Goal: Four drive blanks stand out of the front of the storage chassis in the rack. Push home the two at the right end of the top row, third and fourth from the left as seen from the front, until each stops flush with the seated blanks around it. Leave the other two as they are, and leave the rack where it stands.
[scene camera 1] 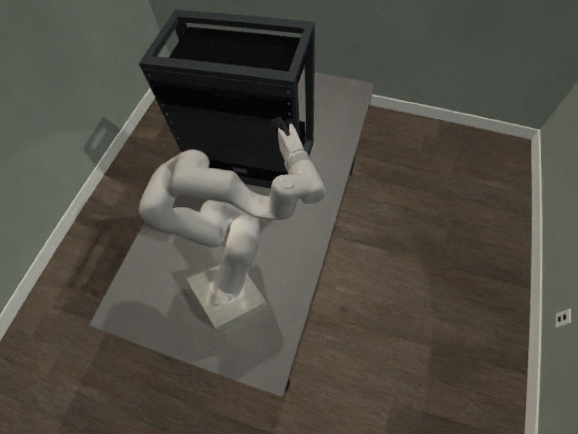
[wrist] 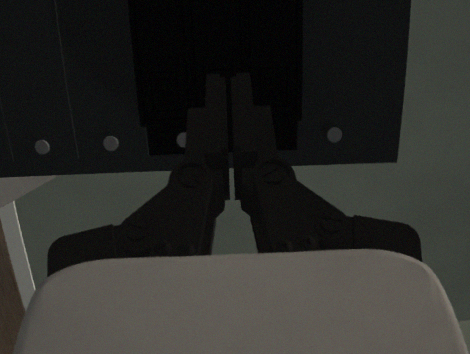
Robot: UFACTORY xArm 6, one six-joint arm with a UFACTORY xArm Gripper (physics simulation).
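Pixels of known places: gripper, between the fingertips: [scene camera 1: 275, 119] [wrist: 228, 101]; arm's base, origin of its link: [scene camera 1: 227, 288].
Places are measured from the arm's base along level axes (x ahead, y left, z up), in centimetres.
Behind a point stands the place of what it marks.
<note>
The rack [scene camera 1: 215, 68] @[x 50.7, y 9.1, z 54.6 cm] [wrist: 352, 75] @[x 48.9, y -10.3, z 51.2 cm] stands upright on the grey platform. A black band [scene camera 1: 210, 102] @[x 47.6, y 12.5, z 43.1 cm] [wrist: 175, 50] @[x 47.4, y -8.7, z 41.5 cm] crosses its front between smoother dark panels. The storage chassis and its drive blanks cannot be told apart in the darkness, so how far any blank stands out is not visible. My gripper [scene camera 1: 277, 120] @[x 43.1, y -10.9, z 44.2 cm] [wrist: 228, 101] @[x 43.1, y -10.9, z 44.2 cm] is shut and empty, its two dark fingers side by side. The fingertips are at the right end of the rack front. In the wrist view they overlap the black band; whether they touch anything cannot be told.
The arm's folded links pass close before the lower rack front, above the grey platform [scene camera 1: 315, 240]. In the wrist view, a row of round screw heads [wrist: 110, 143] @[x 48.7, y -13.7, z 37.0 cm] [wrist: 334, 134] @[x 48.7, y -13.7, z 50.3 cm] lies beside the fingers along the rack's edge. Walls [scene camera 1: 425, 65] stand behind and left of the rack.
</note>
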